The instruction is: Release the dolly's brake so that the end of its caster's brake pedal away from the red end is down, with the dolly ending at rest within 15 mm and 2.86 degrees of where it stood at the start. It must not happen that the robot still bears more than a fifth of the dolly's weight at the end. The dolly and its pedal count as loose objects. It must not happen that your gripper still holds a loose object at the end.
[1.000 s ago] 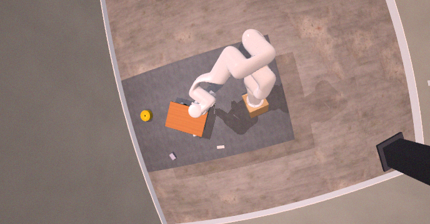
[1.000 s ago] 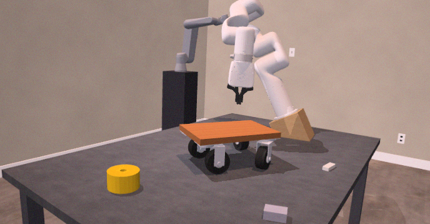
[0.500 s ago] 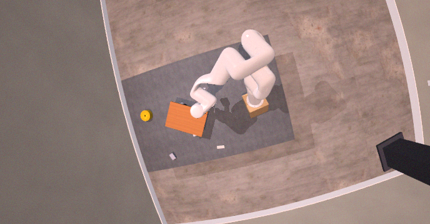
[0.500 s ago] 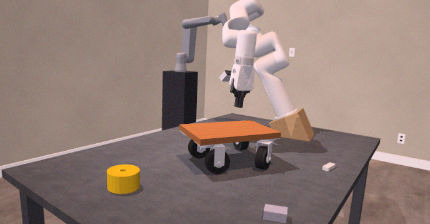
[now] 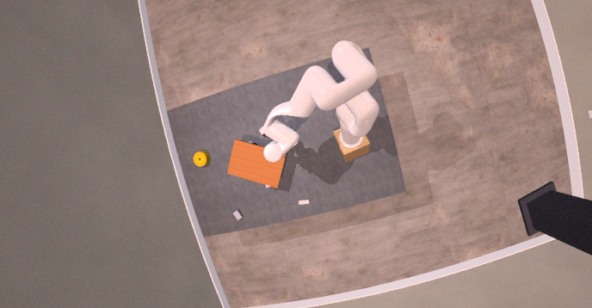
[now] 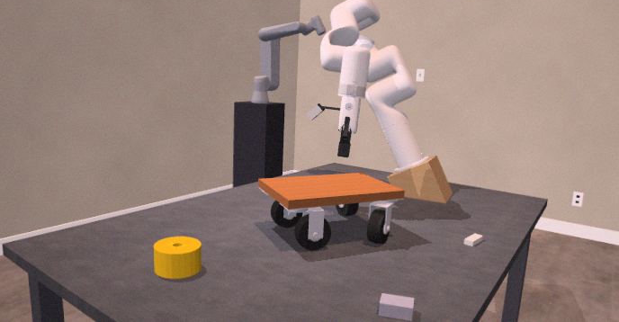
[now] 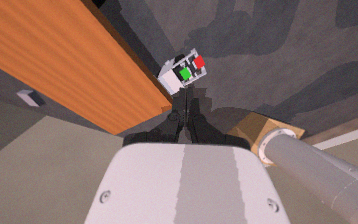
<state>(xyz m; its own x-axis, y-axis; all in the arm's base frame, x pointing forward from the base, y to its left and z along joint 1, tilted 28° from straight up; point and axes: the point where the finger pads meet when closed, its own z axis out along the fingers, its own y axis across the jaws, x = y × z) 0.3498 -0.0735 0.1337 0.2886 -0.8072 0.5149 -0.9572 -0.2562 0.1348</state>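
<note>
Right now my hand is 10 cm above the brake pedal, 1 cm to the left of it and 1 cm past it. From my hand the other things lie so: yellow cylinder: 53 cm ahead, 16 cm below, 14 cm to the right.
</note>
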